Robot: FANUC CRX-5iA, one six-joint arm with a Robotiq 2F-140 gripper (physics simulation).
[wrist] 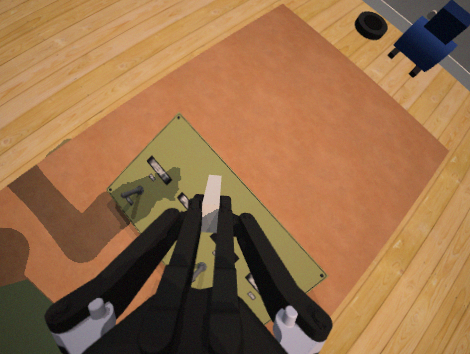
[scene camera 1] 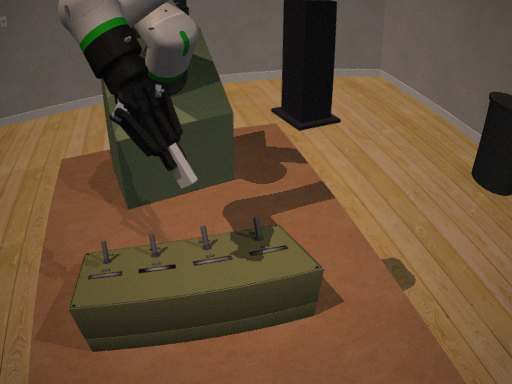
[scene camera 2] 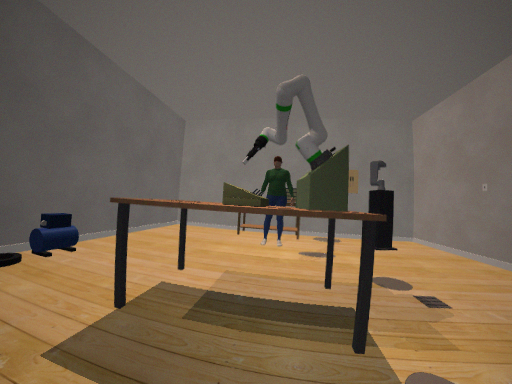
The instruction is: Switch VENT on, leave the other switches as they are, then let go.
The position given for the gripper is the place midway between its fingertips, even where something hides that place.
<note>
In view: the gripper (scene camera 1: 189, 184).
The gripper shows as well in the wrist view (wrist: 214, 186).
</note>
